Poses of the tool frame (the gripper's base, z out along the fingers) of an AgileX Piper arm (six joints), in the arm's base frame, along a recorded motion.
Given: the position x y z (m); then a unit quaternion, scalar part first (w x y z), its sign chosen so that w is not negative.
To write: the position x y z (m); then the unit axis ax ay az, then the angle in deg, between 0 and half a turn. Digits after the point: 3 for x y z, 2 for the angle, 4 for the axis.
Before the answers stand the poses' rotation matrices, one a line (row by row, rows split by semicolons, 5 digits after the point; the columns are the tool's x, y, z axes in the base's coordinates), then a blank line. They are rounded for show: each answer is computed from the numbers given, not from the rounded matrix.
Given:
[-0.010, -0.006, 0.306, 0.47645, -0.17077, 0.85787, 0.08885]
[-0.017, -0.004, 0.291, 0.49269, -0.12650, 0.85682, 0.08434]
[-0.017, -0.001, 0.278, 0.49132, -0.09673, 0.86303, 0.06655]
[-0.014, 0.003, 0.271, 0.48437, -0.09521, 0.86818, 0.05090]
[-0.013, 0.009, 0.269, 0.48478, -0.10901, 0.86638, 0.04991]
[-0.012, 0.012, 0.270, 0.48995, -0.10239, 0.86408, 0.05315]
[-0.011, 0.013, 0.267, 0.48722, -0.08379, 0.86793, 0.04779]
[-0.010, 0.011, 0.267, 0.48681, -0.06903, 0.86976, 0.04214]
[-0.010, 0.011, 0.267, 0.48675, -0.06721, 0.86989, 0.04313]
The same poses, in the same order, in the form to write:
-0.48767 -0.37766 0.78712; -0.20833 0.92589 0.31517; -0.84781 -0.01028 -0.53020
-0.48251 -0.29988 0.82296; -0.13367 0.95377 0.26918; -0.86563 0.01988 -0.50029
-0.49850 -0.23236 0.83517; -0.10157 0.97243 0.20992; -0.86092 0.01982 -0.50835
-0.51264 -0.21463 0.83134; -0.11601 0.97669 0.18061; -0.85073 -0.00385 -0.52559
-0.50621 -0.23728 0.82913; -0.14050 0.97125 0.19217; -0.85089 -0.01921 -0.52499
-0.49893 -0.22903 0.83583; -0.12487 0.97338 0.19218; -0.85760 -0.00848 -0.51425
-0.51119 -0.19202 0.83775; -0.09888 0.98139 0.16461; -0.85376 0.00131 -0.52066
-0.51651 -0.16111 0.84099; -0.07905 0.98692 0.14051; -0.85263 0.00609 -0.52248
-0.51712 -0.15892 0.84103; -0.07494 0.98725 0.14046; -0.85263 0.00961 -0.52243

[-0.010, -0.006, 0.306, -0.1942, 0.9757, 0.1011, 123.09]
[-0.017, -0.004, 0.291, -0.1454, 0.9846, 0.0969, 120.96]
[-0.017, -0.001, 0.278, -0.1111, 0.9909, 0.0764, 121.15]
[-0.014, 0.003, 0.271, -0.1088, 0.9924, 0.0582, 122.06]
[-0.013, 0.009, 0.269, -0.1246, 0.9906, 0.0571, 122.00]
[-0.012, 0.012, 0.270, -0.1175, 0.9912, 0.0610, 121.33]
[-0.011, 0.013, 0.267, -0.0959, 0.9939, 0.0547, 121.68]
[-0.010, 0.011, 0.267, -0.0790, 0.9957, 0.0482, 121.74]
[-0.010, 0.011, 0.267, -0.0769, 0.9958, 0.0494, 121.75]

